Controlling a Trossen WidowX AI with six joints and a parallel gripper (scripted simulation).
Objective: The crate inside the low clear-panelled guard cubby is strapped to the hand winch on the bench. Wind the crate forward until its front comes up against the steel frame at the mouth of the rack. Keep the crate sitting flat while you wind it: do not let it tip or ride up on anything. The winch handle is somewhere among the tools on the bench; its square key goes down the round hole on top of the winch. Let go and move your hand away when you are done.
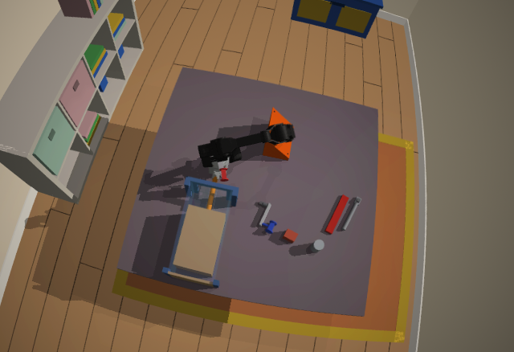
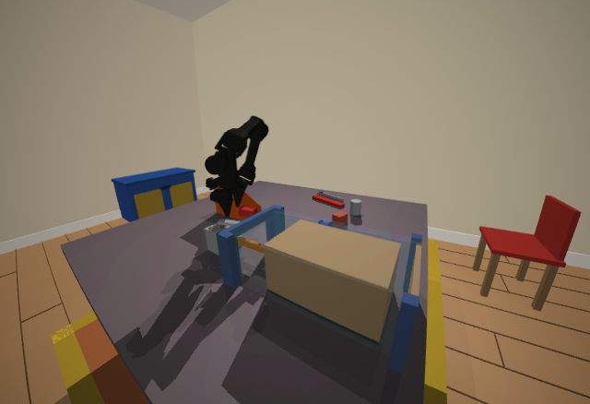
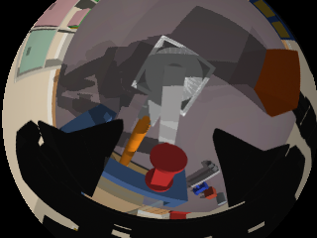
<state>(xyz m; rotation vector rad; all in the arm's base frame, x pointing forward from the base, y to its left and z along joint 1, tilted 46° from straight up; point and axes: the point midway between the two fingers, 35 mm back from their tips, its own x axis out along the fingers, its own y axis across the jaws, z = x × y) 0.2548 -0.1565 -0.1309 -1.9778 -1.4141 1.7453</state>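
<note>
Right now my gripper tip is 10 mm short of the winch handle, 10 mm to the right of it and 40 mm above it. Round my gripper tip: blue frame 120 mm ahead, 10 mm to the right, 50 mm below; then grey winch 60 mm behind, 40 mm to the right, 120 mm below; then red grip 50 mm ahead, 30 mm to the left, 10 mm below.
</note>
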